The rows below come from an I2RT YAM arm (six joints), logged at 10 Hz.
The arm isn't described. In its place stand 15 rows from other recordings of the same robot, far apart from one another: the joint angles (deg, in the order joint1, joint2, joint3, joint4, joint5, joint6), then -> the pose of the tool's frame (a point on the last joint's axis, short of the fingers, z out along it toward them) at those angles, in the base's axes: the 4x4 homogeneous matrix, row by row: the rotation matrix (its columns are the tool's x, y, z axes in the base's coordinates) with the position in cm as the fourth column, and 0 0 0 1 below.
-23.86, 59.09, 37.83, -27.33, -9.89, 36.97 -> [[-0.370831 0.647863 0.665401 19.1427], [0.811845 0.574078 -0.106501 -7.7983], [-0.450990 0.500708 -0.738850 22.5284], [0 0 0 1]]
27.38, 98.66, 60.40, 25.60, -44.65, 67.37 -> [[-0.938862 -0.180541 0.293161 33.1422], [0.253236 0.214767 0.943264 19.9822], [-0.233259 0.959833 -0.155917 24.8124], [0 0 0 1]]
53.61, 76.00, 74.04, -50.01, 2.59, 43.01 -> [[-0.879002 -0.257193 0.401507 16.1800], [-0.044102 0.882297 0.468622 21.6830], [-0.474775 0.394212 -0.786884 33.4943], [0 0 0 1]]
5.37, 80.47, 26.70, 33.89, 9.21, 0.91 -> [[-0.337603 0.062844 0.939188 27.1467], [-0.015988 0.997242 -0.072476 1.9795], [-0.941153 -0.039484 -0.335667 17.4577], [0 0 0 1]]
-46.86, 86.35, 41.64, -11.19, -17.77, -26.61 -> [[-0.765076 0.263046 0.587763 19.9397], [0.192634 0.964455 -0.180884 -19.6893], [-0.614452 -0.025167 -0.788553 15.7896], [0 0 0 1]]
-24.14, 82.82, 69.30, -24.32, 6.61, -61.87 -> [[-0.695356 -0.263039 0.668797 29.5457], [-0.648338 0.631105 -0.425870 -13.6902], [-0.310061 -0.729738 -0.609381 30.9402], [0 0 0 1]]
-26.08, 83.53, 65.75, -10.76, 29.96, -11.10 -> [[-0.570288 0.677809 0.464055 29.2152], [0.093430 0.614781 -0.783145 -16.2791], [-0.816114 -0.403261 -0.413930 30.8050], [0 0 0 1]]
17.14, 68.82, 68.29, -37.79, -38.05, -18.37 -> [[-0.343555 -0.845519 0.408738 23.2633], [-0.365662 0.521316 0.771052 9.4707], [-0.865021 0.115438 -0.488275 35.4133], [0 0 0 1]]
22.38, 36.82, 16.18, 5.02, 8.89, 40.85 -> [[-0.344364 -0.017597 0.938671 15.3950], [0.557066 0.800967 0.219383 5.7441], [-0.755705 0.598450 -0.266021 21.2110], [0 0 0 1]]
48.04, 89.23, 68.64, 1.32, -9.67, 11.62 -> [[-0.385137 -0.777422 0.497277 24.2861], [-0.131368 0.579541 0.804285 27.9048], [-0.913462 0.244434 -0.325331 31.1481], [0 0 0 1]]
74.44, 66.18, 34.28, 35.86, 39.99, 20.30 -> [[-0.179025 -0.537364 0.824129 9.0205], [0.347974 0.748935 0.563925 23.8666], [-0.920252 0.387732 0.052911 28.3479], [0 0 0 1]]
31.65, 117.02, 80.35, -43.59, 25.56, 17.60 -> [[-0.924072 -0.138302 0.356319 34.0252], [-0.249168 0.924895 -0.287201 19.1691], [-0.289837 -0.354178 -0.889130 14.5909], [0 0 0 1]]
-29.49, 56.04, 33.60, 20.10, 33.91, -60.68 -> [[-0.796662 0.406670 0.447157 18.6363], [-0.380758 0.236898 -0.893814 -12.8213], [-0.469418 -0.882326 -0.033885 29.0179], [0 0 0 1]]
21.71, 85.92, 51.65, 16.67, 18.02, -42.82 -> [[-0.153166 -0.248016 0.956571 32.0210], [-0.756688 0.652019 0.047892 11.5638], [-0.635581 -0.716490 -0.287538 25.5847], [0 0 0 1]]
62.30, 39.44, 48.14, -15.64, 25.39, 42.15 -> [[-0.445642 -0.408640 0.796503 8.5380], [0.455395 0.662532 0.594699 12.9789], [-0.770726 0.627746 -0.109159 36.4754], [0 0 0 1]]
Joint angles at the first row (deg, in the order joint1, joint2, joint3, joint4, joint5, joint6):
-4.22, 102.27, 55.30, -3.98, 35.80, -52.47
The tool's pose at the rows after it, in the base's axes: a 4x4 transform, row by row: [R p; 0 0 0 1], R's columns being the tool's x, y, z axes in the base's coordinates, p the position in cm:
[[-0.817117 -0.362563 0.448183 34.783], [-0.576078 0.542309 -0.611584 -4.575], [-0.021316 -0.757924 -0.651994 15.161], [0 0 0 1]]
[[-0.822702 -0.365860 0.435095 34.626], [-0.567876 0.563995 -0.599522 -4.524], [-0.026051 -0.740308 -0.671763 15.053], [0 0 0 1]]
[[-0.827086 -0.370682 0.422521 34.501], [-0.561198 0.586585 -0.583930 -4.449], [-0.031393 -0.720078 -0.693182 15.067], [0 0 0 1]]
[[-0.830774 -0.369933 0.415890 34.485], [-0.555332 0.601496 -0.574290 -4.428], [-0.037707 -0.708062 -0.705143 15.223], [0 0 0 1]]
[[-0.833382 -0.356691 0.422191 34.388], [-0.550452 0.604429 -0.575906 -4.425], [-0.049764 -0.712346 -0.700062 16.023], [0 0 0 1]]
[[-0.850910 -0.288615 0.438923 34.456], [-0.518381 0.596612 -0.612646 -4.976], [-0.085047 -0.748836 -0.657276 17.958], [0 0 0 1]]
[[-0.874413 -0.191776 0.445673 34.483], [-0.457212 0.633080 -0.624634 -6.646], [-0.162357 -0.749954 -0.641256 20.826], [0 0 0 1]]
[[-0.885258 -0.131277 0.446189 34.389], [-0.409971 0.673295 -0.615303 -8.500], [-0.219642 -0.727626 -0.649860 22.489], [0 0 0 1]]
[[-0.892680 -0.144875 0.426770 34.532], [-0.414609 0.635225 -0.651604 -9.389], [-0.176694 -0.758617 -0.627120 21.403], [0 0 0 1]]
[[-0.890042 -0.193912 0.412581 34.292], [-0.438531 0.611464 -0.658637 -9.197], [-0.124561 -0.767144 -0.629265 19.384], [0 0 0 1]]
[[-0.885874 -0.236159 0.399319 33.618], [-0.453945 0.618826 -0.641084 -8.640], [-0.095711 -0.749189 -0.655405 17.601], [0 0 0 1]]
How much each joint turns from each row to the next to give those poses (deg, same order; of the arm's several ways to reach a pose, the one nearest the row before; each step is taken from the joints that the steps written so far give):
0.09, 0.13, 0.33, -2.26, -0.51, 1.57
0.00, 0.00, 0.23, -1.83, -0.78, 1.49
0.02, -0.08, 0.47, -2.18, -0.99, 1.47
-0.02, -0.12, 0.54, -1.52, -0.64, 0.99
0.00, -1.22, 0.44, -1.10, 0.08, 0.41
-0.73, -2.27, 1.25, -0.32, 2.02, 0.62
-2.80, -2.51, 3.56, -3.42, -0.95, 2.50
-3.23, -0.93, 2.79, -2.56, -2.70, 1.58
-1.20, 1.42, -1.41, 3.80, 1.89, -3.23
0.30, 1.30, -3.24, 3.65, 0.87, -2.49
0.62, 0.51, -3.19, 1.36, -0.61, -0.14

